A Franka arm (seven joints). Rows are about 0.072 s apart.
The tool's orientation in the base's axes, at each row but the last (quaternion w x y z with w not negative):
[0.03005, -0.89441, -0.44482, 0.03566]
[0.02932, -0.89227, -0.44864, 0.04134]
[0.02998, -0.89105, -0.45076, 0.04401]
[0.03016, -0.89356, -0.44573, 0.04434]
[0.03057, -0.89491, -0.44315, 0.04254]
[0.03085, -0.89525, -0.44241, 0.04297]
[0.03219, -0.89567, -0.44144, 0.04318]
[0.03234, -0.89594, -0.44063, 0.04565]
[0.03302, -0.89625, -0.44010, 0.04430]
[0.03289, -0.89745, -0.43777, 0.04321]
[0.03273, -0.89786, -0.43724, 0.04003]
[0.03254, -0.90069, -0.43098, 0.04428]
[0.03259, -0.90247, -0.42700, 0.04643]
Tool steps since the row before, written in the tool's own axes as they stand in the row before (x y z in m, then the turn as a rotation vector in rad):
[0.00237, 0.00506, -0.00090, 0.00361, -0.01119, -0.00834]
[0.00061, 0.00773, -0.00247, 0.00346, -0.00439, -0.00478]
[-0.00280, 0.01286, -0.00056, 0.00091, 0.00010, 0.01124]
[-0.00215, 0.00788, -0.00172, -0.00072, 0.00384, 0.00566]
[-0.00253, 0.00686, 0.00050, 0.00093, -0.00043, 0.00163]
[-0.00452, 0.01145, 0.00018, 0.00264, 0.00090, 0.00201]
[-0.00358, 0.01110, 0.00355, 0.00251, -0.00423, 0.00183]
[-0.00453, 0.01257, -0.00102, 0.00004, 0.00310, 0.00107]
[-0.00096, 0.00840, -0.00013, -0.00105, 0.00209, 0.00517]
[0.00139, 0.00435, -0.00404, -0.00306, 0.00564, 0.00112]
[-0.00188, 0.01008, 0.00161, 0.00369, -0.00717, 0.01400]
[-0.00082, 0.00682, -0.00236, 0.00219, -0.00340, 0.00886]
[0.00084, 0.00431, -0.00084, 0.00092, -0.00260, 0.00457]
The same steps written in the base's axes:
[0.00552, -0.00118, 0.00038, -0.00595, 0.00944, 0.00913]
[0.00678, -0.00415, 0.00174, -0.00097, 0.00532, 0.00498]
[0.00870, -0.00988, -0.00050, -0.00057, 0.00083, -0.01123]
[0.00515, -0.00648, 0.00109, 0.00202, -0.00280, -0.00595]
[0.00384, -0.00616, -0.00101, 0.00005, 0.00103, -0.00163]
[0.00629, -0.01054, -0.00102, 0.00210, 0.00159, -0.00221]
[0.00620, -0.00952, -0.00442, -0.00200, 0.00460, -0.00154]
[0.00725, -0.01127, 0.00002, 0.00234, -0.00184, -0.00137]
[0.00603, -0.00589, -0.00065, 0.00044, -0.00200, -0.00529]
[0.00469, -0.00166, 0.00353, 0.00242, -0.00586, -0.00151]
[0.00657, -0.00765, -0.00247, -0.00475, 0.00765, -0.01341]
[0.00502, -0.00496, 0.00173, -0.00222, 0.00402, -0.00859]
[0.00393, -0.00210, 0.00036, -0.00193, 0.00245, -0.00434]

